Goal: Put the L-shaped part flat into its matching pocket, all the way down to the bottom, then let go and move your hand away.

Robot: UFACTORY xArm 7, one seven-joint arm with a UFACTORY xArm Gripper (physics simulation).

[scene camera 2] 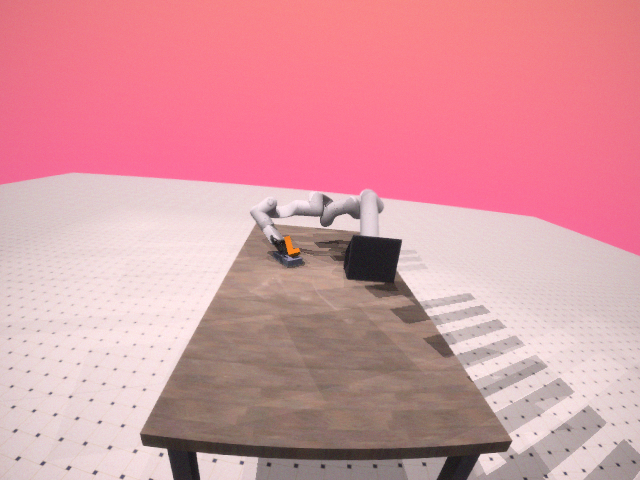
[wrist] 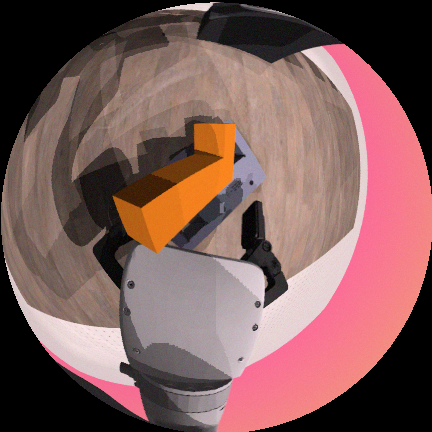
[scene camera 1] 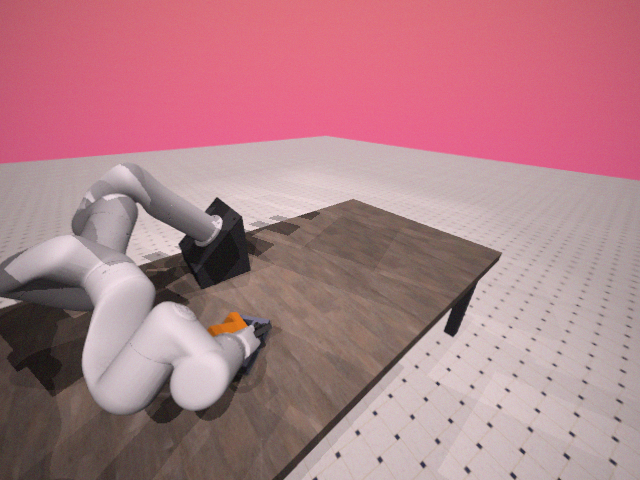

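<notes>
The orange L-shaped part stands tilted up over the blue-grey pocket block, not lying flat. In the wrist view its long leg rises toward the camera and the hand, and its short leg is at the far end. My gripper is open, low beside the part and over the block. One black finger shows right of the part in the wrist view; the other is largely hidden behind it. Dark recesses show in the block, but the part hides much of them.
A large black box-shaped base stands at the table's side, with a grey arm link joined to it. The brown wooden table carries the block. The arm's white links bend low over the table.
</notes>
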